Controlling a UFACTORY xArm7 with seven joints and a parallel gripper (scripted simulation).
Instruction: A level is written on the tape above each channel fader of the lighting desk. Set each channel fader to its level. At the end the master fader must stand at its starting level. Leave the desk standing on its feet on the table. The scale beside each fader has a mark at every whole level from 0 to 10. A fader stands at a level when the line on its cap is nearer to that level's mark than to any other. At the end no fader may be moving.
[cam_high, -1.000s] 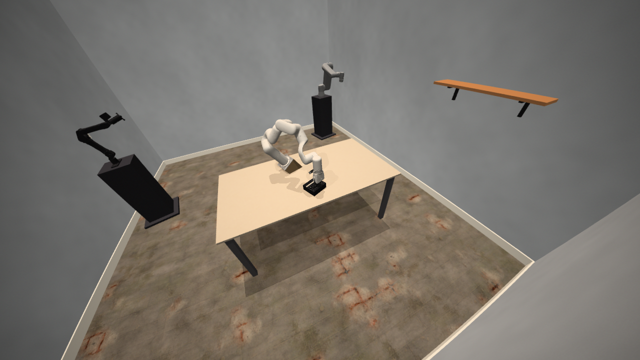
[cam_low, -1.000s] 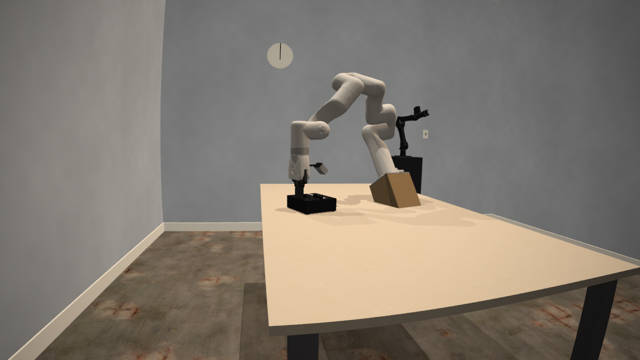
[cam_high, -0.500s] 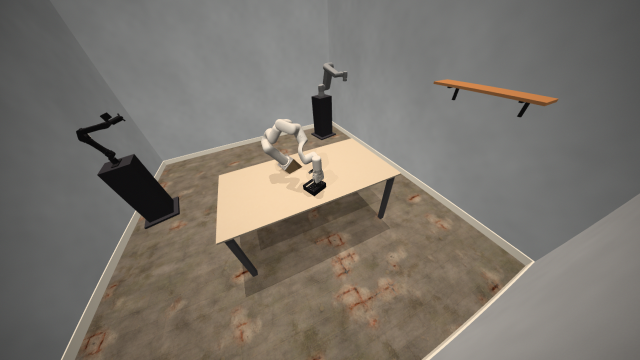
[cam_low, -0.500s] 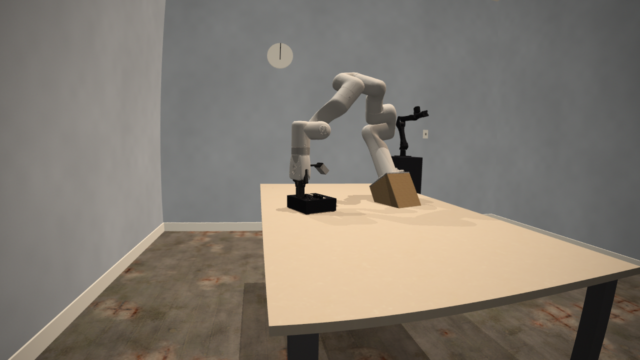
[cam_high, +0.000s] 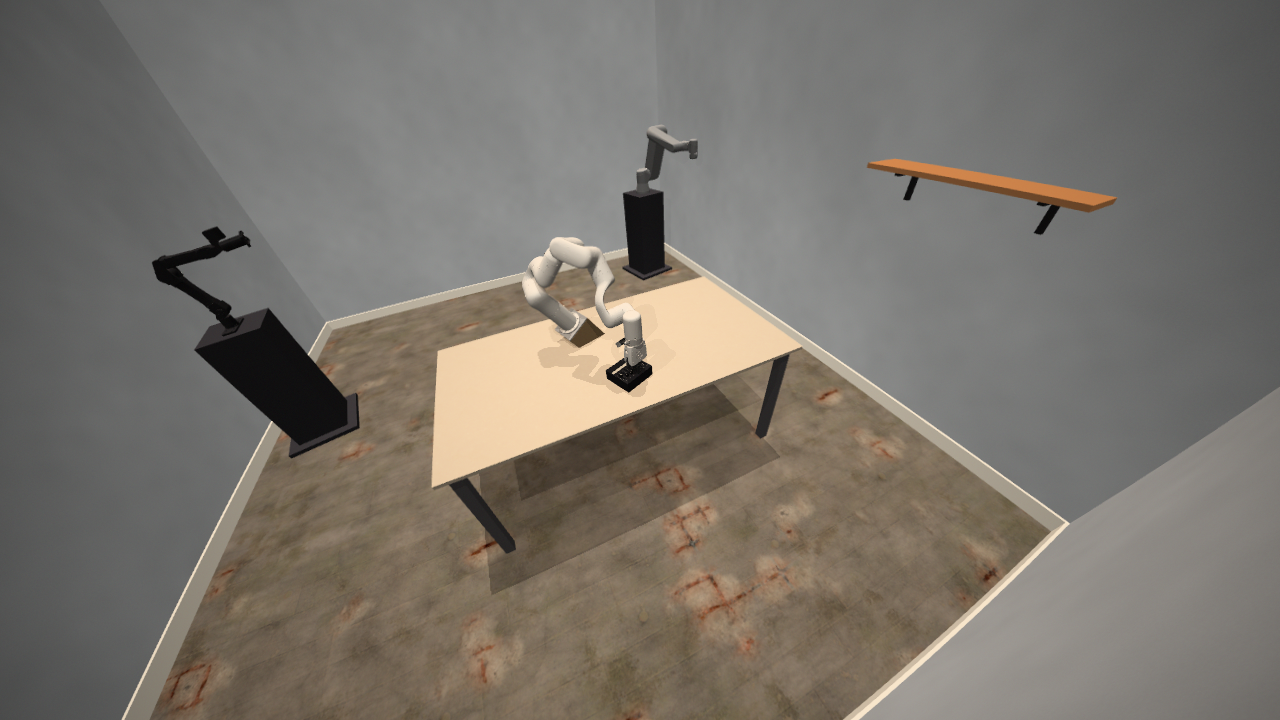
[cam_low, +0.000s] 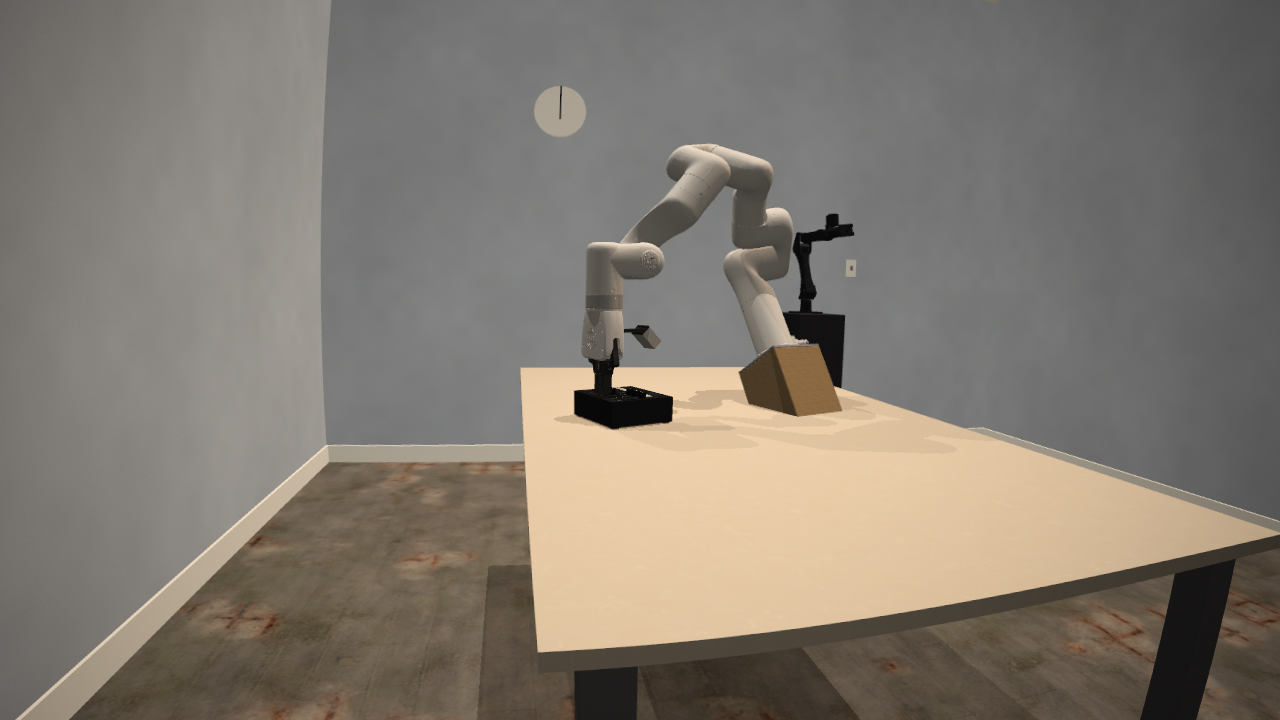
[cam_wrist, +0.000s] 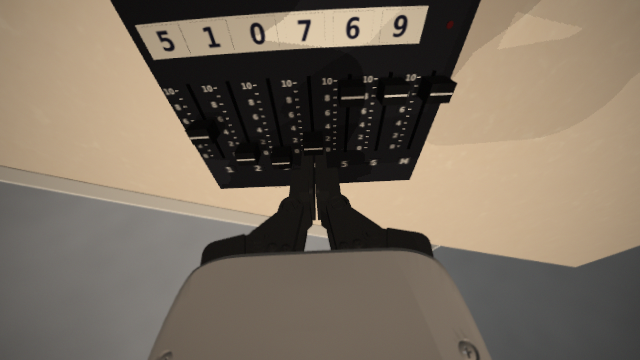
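The channel 3 fader cap lies 1 cm behind my hand, 2 cm to the right of it and 1 cm below it. Also, from my hand: channel 2 fader cap (1 cm behind, 5 cm to the right, 1 cm below); then channel 4 fader cap (2 cm behind, 1 cm below); then channel 5 fader cap (5 cm behind, 1 cm to the left, 1 cm below).
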